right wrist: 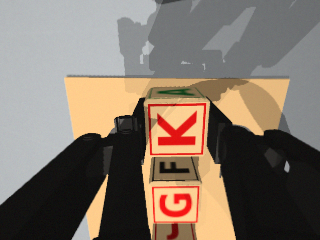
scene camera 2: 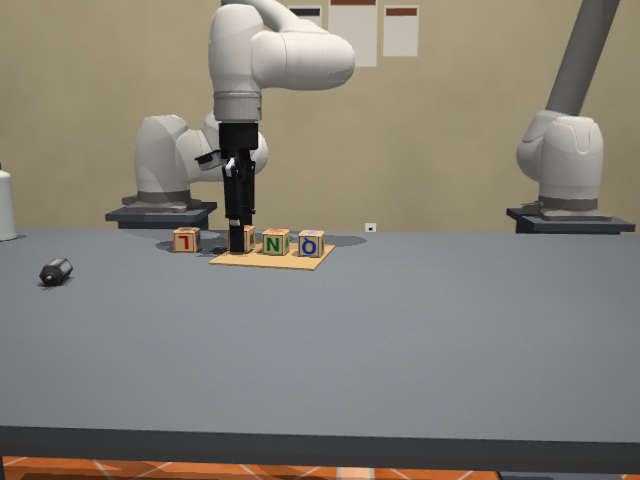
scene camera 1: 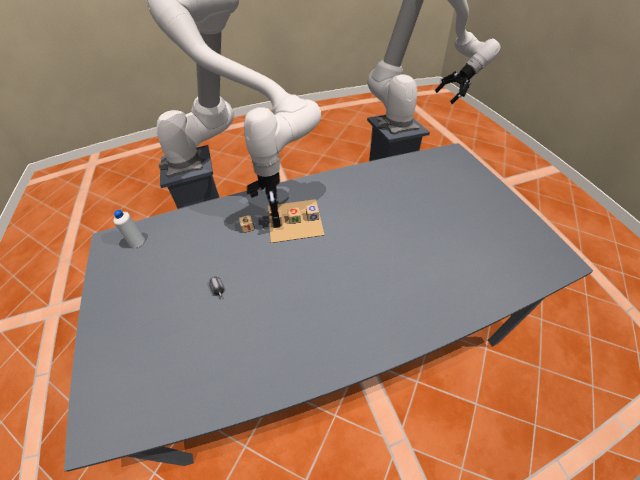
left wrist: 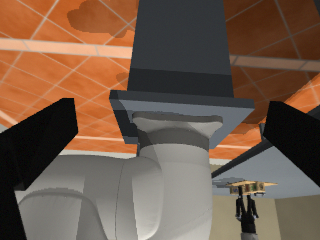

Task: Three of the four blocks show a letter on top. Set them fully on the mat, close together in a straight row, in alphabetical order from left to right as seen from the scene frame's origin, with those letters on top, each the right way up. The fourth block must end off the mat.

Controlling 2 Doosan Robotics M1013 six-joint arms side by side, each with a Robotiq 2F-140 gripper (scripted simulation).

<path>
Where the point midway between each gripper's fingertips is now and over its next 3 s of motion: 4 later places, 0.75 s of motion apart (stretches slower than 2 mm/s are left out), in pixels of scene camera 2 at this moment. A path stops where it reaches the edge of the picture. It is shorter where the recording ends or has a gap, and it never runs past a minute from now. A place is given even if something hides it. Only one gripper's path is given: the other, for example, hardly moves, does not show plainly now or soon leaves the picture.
My right gripper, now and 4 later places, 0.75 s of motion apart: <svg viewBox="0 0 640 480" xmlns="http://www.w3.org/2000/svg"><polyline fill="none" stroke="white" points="241,248 241,250 240,218 240,196 239,169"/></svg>
</path>
